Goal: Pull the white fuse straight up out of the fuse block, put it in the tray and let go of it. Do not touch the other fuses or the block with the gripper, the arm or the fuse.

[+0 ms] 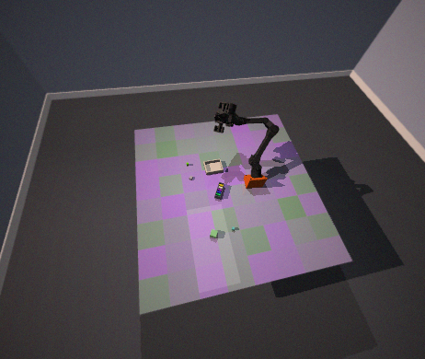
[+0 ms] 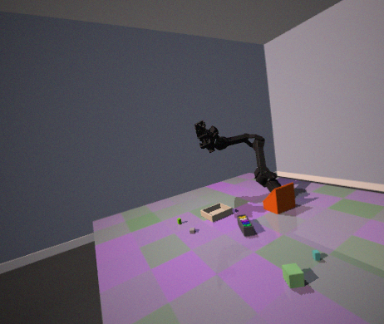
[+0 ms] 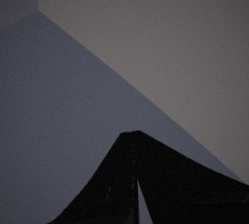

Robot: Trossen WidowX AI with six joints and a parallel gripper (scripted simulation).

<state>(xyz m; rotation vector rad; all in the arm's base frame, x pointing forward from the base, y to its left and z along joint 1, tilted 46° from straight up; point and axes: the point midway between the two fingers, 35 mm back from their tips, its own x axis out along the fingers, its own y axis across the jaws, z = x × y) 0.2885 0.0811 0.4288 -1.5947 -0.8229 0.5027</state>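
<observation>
My gripper tip is 20 mm past the white fuse, 260 mm to the right of it and 450 mm above it. Round my gripper tip: small grey piece (170 mm ahead, 130 mm to the left, 470 mm below); then small teal cube (50 mm behind, 550 mm to the left, 470 mm below); then beige tray (10 mm behind, 70 mm to the left, 480 mm below).
</observation>
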